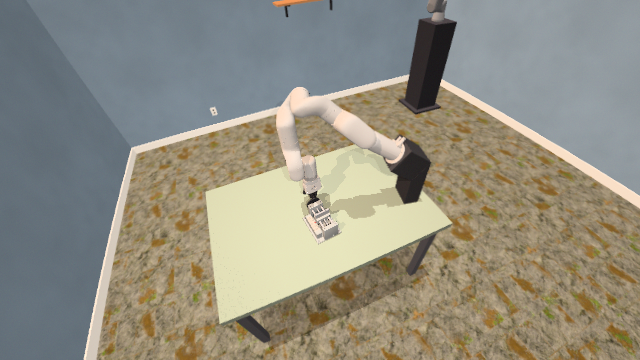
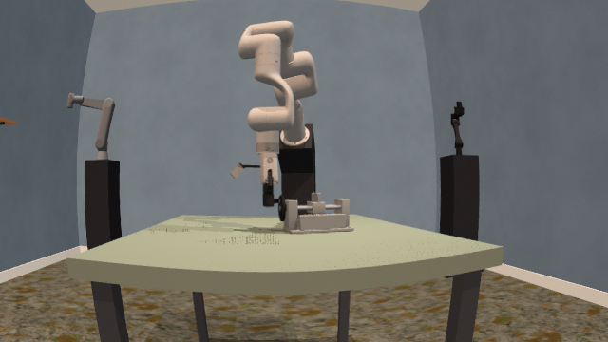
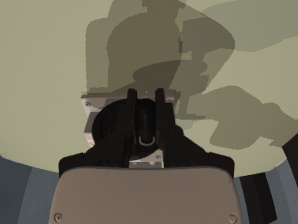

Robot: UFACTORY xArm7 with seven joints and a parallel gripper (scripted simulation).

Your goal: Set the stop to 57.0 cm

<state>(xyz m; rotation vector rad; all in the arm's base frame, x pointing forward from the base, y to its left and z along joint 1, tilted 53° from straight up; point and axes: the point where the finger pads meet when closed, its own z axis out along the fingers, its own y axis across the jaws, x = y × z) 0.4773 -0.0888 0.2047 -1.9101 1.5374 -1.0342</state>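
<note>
Right now my hand is 2 cm to the right of the black handwheel and 1 cm above it. Also, from my hand: grey stop block (1 cm ahead, 16 cm to the left, 1 cm below).
</note>
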